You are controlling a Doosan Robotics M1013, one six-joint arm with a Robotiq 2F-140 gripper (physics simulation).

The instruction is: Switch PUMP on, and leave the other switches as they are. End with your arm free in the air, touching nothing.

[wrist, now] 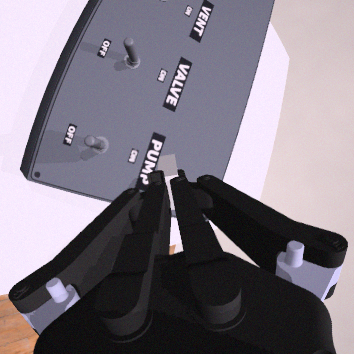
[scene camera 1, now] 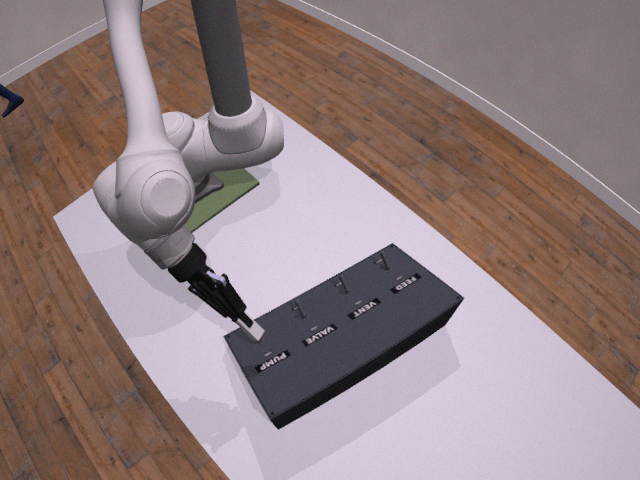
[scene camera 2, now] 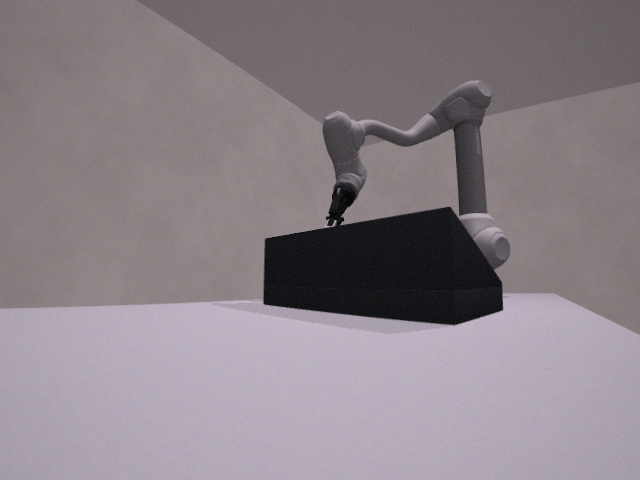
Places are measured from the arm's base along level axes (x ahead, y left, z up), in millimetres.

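Pixels of known places: gripper, fingertip midpoint: (wrist: 168, 167) (scene camera 1: 259, 335).
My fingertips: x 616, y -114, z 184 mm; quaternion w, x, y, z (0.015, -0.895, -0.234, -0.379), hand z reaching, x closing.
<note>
Behind a point stands the place of what it marks.
The dark switch box (scene camera 1: 356, 343) @(x 743, y 43, z 142 mm) (scene camera 2: 361, 268) @(x 807, y 123, z 78 mm) (wrist: 210, 95) @(x 724, y 3, z 136 mm) has a sloping top with a row of toggle levers. In the wrist view the PUMP lever (wrist: 94, 142) @(x 564, y -108, z 119 mm) leans toward its OFF label (wrist: 70, 135) @(x 556, y -107, z 67 mm), away from its ON label (wrist: 133, 156) @(x 634, y -116, z 102 mm). My gripper (scene camera 1: 251, 329) @(x 616, y -114, z 184 mm) (scene camera 2: 331, 222) (wrist: 168, 167) @(x 616, y -114, z 184 mm) is shut and empty. Its pale tips are low over the PUMP end of the box, on the ON side of the lever in the wrist view, visually overlapping the PUMP label (wrist: 154, 155) @(x 661, y -109, z 114 mm). In scene camera 1 they mostly hide the lever. Contact cannot be told.
The VALVE lever (scene camera 1: 300, 308) @(x 591, y 8, z 106 mm) (wrist: 131, 52) @(x 586, y 6, z 108 mm) leans toward OFF beside PUMP. The VENT lever (scene camera 1: 343, 284) @(x 604, y 125, z 104 mm) and FEED lever (scene camera 1: 384, 260) @(x 618, y 244, z 106 mm) follow along the row. The box stands on a white table (scene camera 1: 496, 382) @(x 1034, y 288, z -9 mm) (scene camera 2: 258, 392) @(x 1164, y 280, z -9 mm). A green mat (scene camera 1: 222, 204) @(x 145, y 48, z 2 mm) lies near the arm's base.
</note>
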